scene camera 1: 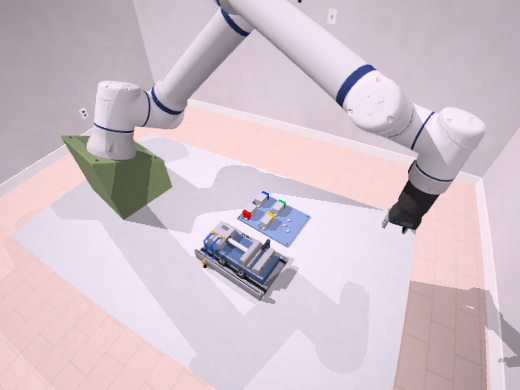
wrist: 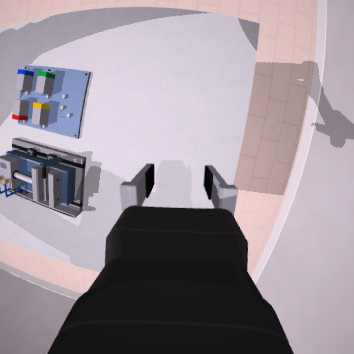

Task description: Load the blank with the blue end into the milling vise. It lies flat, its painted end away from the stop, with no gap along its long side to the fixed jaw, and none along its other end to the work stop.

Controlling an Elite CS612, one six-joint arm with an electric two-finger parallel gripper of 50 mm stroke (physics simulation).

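Observation:
The blank with the blue end (scene camera 1: 261, 199) (wrist: 23, 82) lies on the blue plate (scene camera 1: 300, 224) (wrist: 75, 107), in a corner beside the green-ended blank. The milling vise (scene camera 1: 245, 255) (wrist: 42, 180) stands next to the plate, with grey jaws on a blue body. The space between its jaws shows no blank; the work stop is too small to tell clearly. My gripper (scene camera 1: 395, 229) (wrist: 178, 174) is open and empty. It hangs high up, well to the right of the plate and the vise in both views.
Blanks with a green end (scene camera 1: 278, 207) (wrist: 45, 84), a red end (scene camera 1: 247, 213) (wrist: 20, 109) and a yellow end (scene camera 1: 267, 220) (wrist: 41, 115) lie on the plate, which also bears small pegs. Blue hoses rise at the vise's left end. The green pedestal (scene camera 1: 150, 185) carries the arm.

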